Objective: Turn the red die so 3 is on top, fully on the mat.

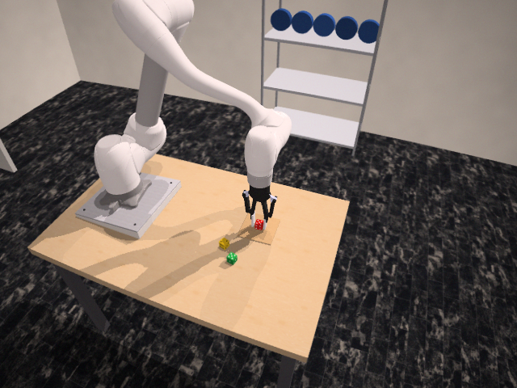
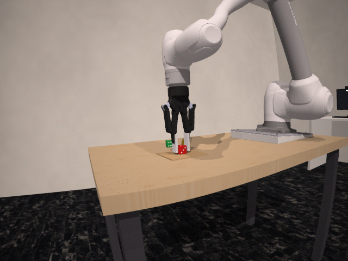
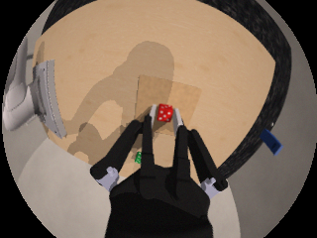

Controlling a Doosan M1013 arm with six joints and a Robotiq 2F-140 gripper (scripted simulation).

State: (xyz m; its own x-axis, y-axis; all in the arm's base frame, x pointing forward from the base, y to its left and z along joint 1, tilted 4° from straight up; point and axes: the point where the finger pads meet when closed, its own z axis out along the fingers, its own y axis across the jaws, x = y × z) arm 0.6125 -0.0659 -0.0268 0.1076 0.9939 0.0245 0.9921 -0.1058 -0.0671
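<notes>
Now: the red die 20 mm below my hand. Also, from my hand: mat (40 mm below); then green die (70 mm behind, 180 mm to the right, 30 mm below); then yellow die (120 mm behind, 120 mm to the right, 30 mm below).
</notes>
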